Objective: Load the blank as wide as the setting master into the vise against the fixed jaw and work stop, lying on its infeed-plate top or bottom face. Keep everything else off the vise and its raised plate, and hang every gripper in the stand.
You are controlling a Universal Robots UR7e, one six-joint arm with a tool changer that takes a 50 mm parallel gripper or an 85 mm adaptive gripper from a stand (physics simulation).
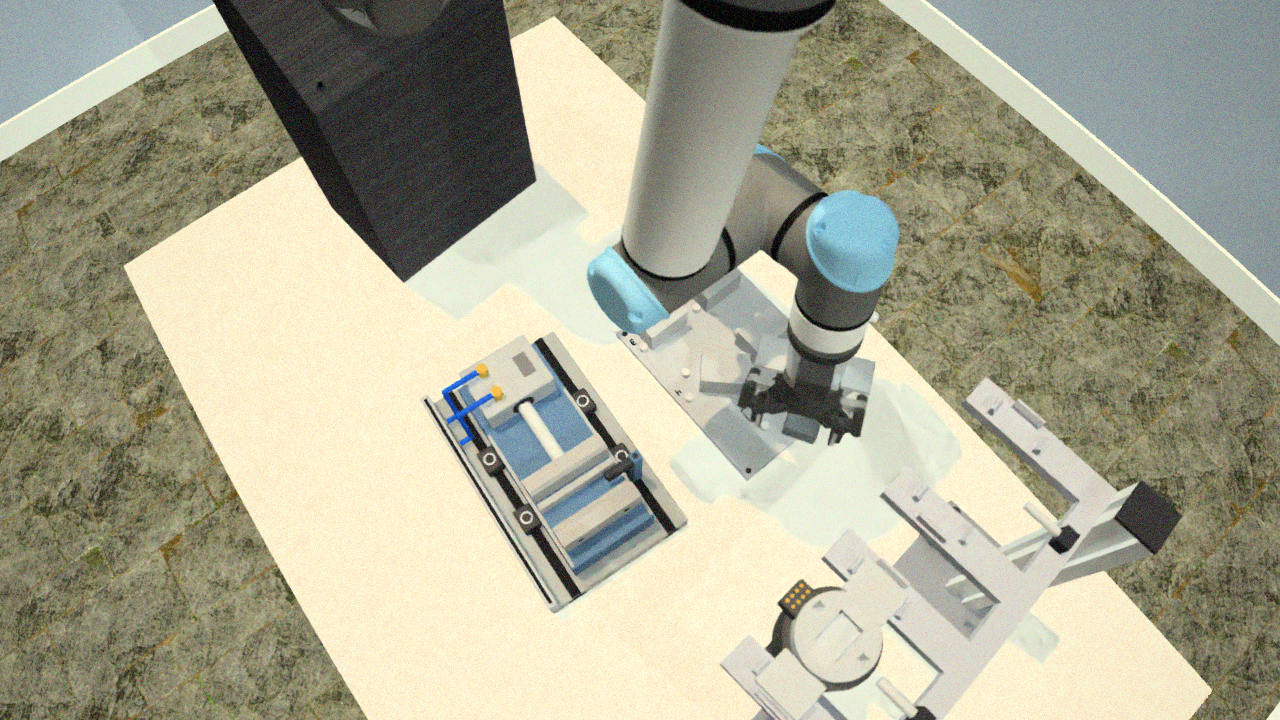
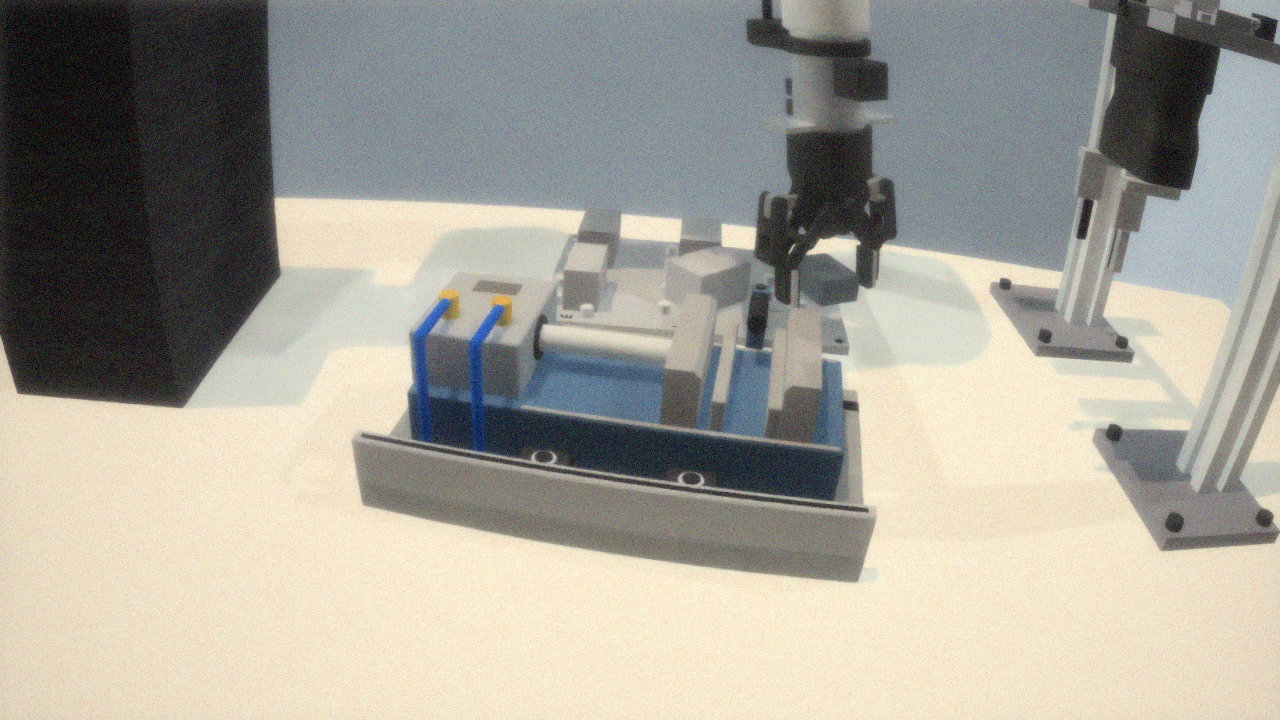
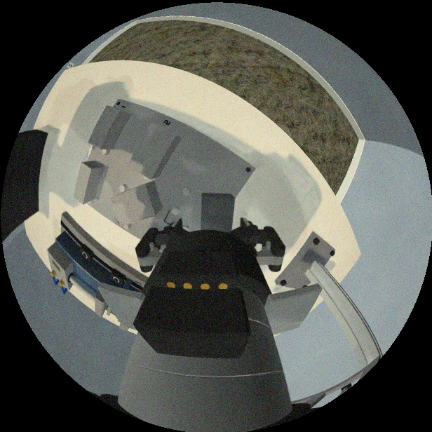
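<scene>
My gripper [image 1: 794,431] [image 2: 826,284], the black adaptive one, is open and points down over the infeed plate [image 1: 662,362] [image 2: 626,311] [image 3: 215,150]. A dark grey block [image 1: 799,428] [image 2: 832,279] [image 3: 218,211] is near its fingertips, at the plate's stand-side end. A lighter, turned block [image 1: 726,367] [image 2: 707,273] [image 3: 135,201] lies beside it. Other grey blocks [image 2: 584,277] [image 3: 91,184] stand farther along. Which is the setting master, I cannot tell. The vise [image 1: 519,445] [image 2: 599,394] [image 3: 82,272] has no blank between its moving jaw [image 2: 682,380] and fixed jaw [image 2: 801,402].
The vise's raised plate [image 1: 655,488] [image 2: 608,517] lies beside the infeed plate. The work stop [image 1: 634,463] [image 2: 758,313] stands at the vise's side. The stand [image 1: 1020,600] [image 2: 1239,358] holds another gripper [image 1: 832,637] [image 2: 1154,111]. A tall black block [image 1: 420,152] [image 2: 134,197] stands opposite.
</scene>
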